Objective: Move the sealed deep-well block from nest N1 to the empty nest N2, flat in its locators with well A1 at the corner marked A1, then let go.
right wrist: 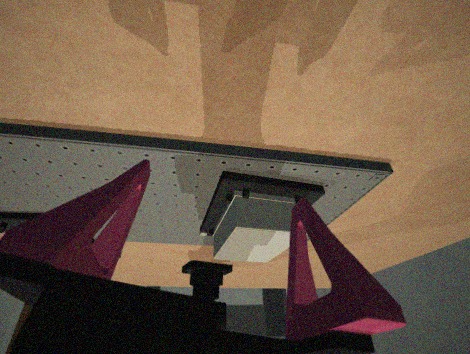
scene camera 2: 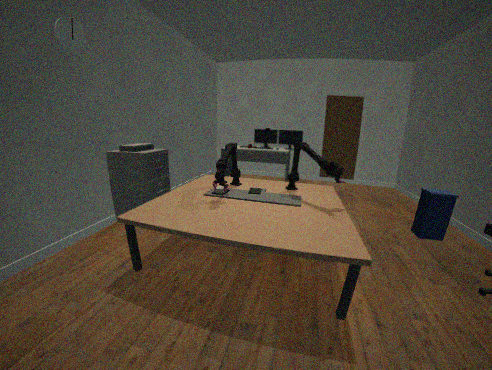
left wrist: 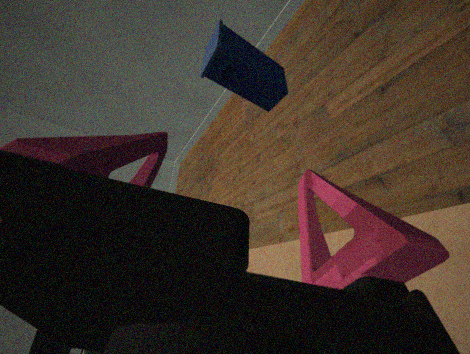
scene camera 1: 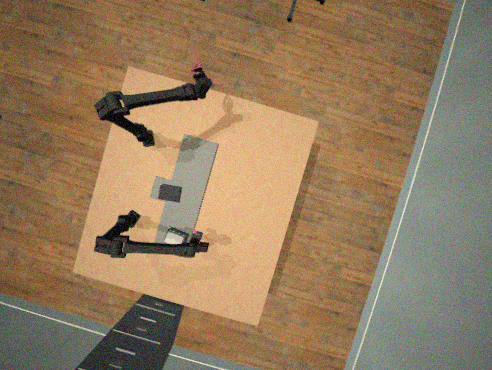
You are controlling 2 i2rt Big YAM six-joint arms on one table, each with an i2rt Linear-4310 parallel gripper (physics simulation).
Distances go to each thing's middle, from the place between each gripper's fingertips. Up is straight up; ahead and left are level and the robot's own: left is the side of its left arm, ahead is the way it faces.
My left gripper is now 20 mm past the pale grey block [right wrist: 257, 229], 1180 mm to the left of it and 210 mm above it.
The pale grey block is 17 cm behind my right hand, 5 cm to the right of it and 3 cm below it.
